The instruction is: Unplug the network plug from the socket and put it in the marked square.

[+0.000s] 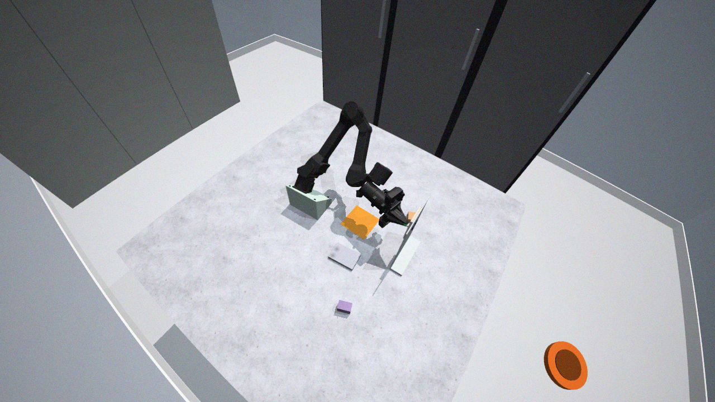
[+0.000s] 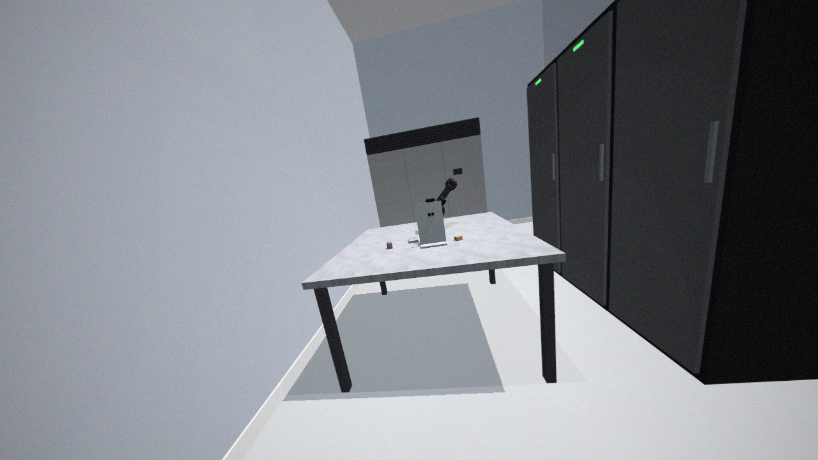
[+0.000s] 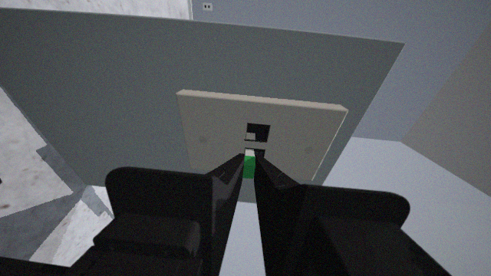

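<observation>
Now: the orange marked square 20 cm below my gripper tip, 18 cm behind it and 5 cm to the left of it. The rest, counted from my gripper tip: upright panel 7 cm below, 3 cm ahead; then tan block 19 cm below, 17 cm to the left, 1 cm ahead; then network plug right at my gripper tip.
</observation>
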